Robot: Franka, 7 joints.
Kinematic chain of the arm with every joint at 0, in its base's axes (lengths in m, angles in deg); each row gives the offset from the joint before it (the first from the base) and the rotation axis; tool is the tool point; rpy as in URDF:
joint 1: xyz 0 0 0.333 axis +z
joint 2: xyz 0 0 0 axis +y
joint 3: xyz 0 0 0.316 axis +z
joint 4: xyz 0.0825 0 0 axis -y
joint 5: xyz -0.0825 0 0.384 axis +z
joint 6: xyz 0 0 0 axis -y
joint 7: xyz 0.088 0 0 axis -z
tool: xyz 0 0 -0.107 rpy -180 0 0
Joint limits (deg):
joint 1: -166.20..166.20
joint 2: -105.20..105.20
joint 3: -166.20..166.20
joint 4: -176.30..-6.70
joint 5: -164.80..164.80
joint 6: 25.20..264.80
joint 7: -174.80..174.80
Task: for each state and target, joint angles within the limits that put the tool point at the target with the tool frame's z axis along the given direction. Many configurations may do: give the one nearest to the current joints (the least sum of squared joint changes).
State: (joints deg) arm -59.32 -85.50 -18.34 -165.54 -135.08 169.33 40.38
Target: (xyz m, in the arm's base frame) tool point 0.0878 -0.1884 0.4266 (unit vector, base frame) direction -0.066 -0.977 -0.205
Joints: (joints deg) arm -101.76 -81.28 19.13 -172.69 -132.74 191.41 40.38
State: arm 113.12 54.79 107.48 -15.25 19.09 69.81 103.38
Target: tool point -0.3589 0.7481 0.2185 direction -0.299 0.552 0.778
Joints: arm 112.32 104.11 131.30 -6.88 46.98 119.38 103.38
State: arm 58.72 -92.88 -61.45 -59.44 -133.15 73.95 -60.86
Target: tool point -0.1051 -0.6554 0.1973 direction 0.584 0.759 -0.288
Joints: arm 66.42 -104.35 -31.21 -19.53 -92.52 27.55 -60.86
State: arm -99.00 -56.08 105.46 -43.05 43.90 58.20 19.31
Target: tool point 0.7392 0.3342 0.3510 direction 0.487 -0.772 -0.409
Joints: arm -130.53 -86.00 89.85 -32.62 23.64 102.60 19.31
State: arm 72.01 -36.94 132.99 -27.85 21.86 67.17 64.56
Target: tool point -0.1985 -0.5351 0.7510 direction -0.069 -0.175 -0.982
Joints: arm 97.39 -10.37 146.21 -61.31 6.56 80.90 64.56
